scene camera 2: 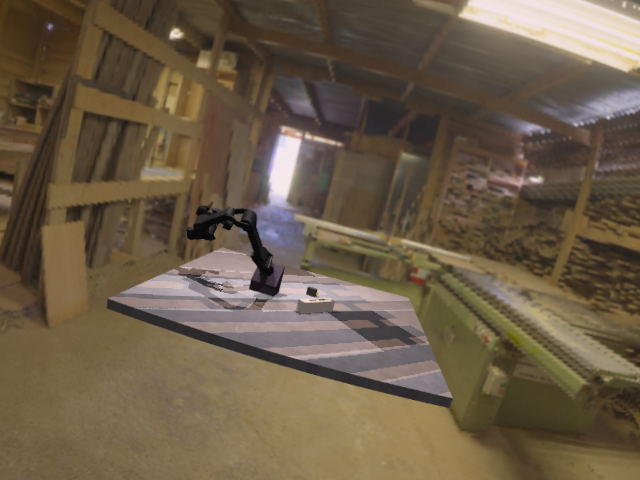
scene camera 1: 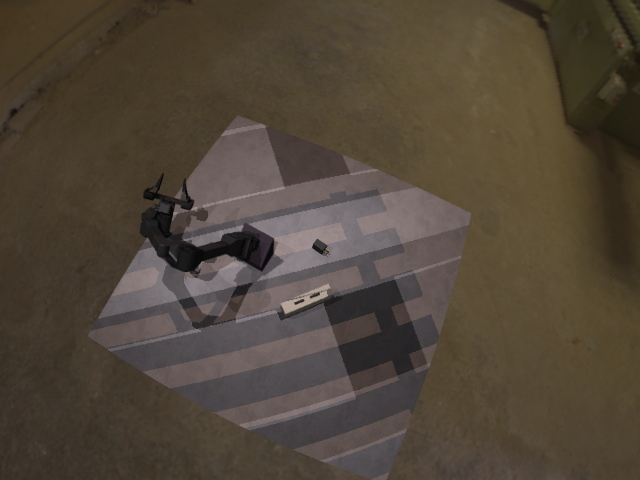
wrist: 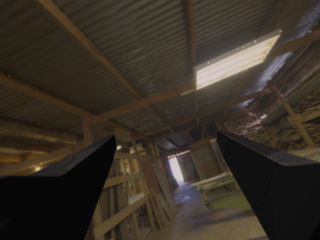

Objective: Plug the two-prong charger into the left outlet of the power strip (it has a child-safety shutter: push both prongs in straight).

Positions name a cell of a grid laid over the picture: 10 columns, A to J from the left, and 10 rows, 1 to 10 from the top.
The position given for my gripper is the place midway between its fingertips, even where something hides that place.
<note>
My gripper (scene camera 1: C4) is open and holds nothing.
My gripper is seen too in the wrist view (wrist: F6).
</note>
